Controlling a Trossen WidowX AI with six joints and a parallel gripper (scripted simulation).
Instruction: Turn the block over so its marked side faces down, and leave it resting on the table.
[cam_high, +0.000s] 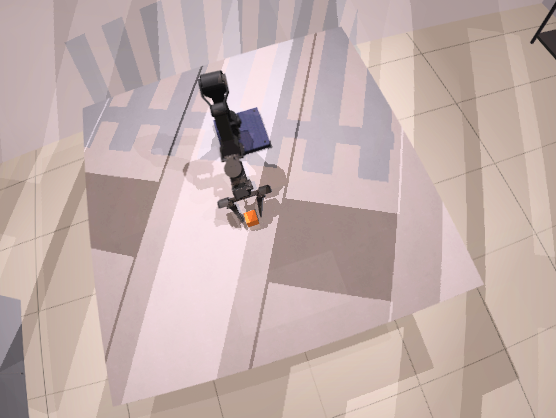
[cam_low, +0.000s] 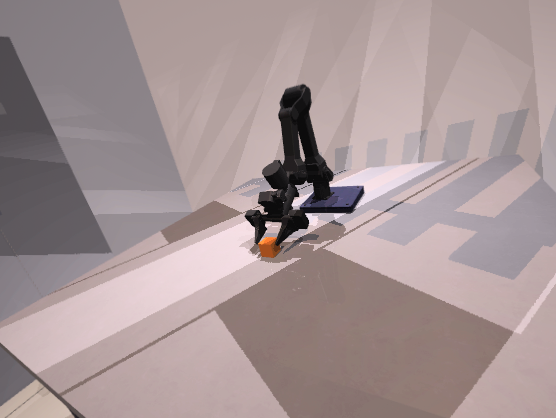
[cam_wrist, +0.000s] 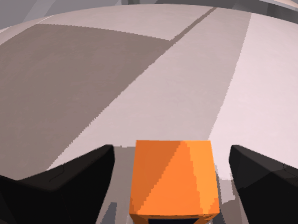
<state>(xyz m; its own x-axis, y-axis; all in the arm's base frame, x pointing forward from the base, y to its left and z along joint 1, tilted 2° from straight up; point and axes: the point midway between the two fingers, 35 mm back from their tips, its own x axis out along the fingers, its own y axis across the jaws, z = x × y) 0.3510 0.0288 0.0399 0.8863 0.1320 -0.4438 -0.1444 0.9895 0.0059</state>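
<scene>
Right now my gripper tip is 10 mm past the orange block and 10 mm above it.
</scene>
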